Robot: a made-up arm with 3 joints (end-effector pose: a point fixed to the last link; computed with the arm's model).
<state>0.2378 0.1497 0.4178</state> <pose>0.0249 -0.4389 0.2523 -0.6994 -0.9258 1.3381</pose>
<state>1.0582 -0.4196 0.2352</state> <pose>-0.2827 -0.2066 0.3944 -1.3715 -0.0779 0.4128</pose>
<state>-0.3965 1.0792 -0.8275</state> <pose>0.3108 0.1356 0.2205 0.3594 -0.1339 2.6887</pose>
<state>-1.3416 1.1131 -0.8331</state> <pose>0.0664 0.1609 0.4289 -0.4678 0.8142 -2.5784</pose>
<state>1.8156 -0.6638 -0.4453</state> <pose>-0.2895 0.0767 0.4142 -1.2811 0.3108 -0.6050</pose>
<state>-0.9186 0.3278 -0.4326</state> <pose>0.3703 -0.1324 0.1486 0.6513 -0.9243 2.1677</pose>
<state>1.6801 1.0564 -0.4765</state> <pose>0.2595 -0.3883 0.2622 -0.3428 0.7355 0.9984</pose>
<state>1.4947 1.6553 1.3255</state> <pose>0.1404 -0.3630 0.1442 -0.6435 -1.1823 1.9925</pose>
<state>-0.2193 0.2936 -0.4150</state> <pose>0.3170 -0.3251 0.1765 0.1694 -0.4930 1.7550</pose>
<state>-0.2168 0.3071 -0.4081</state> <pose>0.3181 -0.3205 0.1781 0.1665 -0.5000 1.7663</pose>
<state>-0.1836 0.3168 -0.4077</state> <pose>0.3153 -0.3233 0.1823 0.1469 -0.4810 1.7560</pose>
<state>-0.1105 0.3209 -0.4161</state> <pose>0.3072 -0.3354 0.1900 0.1065 -0.4281 1.7162</pose>
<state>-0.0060 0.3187 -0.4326</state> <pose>0.2935 -0.3544 0.2015 0.0516 -0.3488 1.6487</pose>
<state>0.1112 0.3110 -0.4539</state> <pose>0.2757 -0.3757 0.2157 -0.0067 -0.2597 1.5639</pose>
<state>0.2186 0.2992 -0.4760</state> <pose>0.2565 -0.3946 0.2303 -0.0571 -0.1788 1.4776</pose>
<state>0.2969 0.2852 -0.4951</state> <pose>0.2402 -0.4087 0.2420 -0.0918 -0.1197 1.4068</pose>
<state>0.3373 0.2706 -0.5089</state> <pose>0.2294 -0.4178 0.2486 -0.1083 -0.0874 1.3617</pose>
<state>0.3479 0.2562 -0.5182</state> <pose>0.2237 -0.4234 0.2507 -0.1111 -0.0753 1.3383</pose>
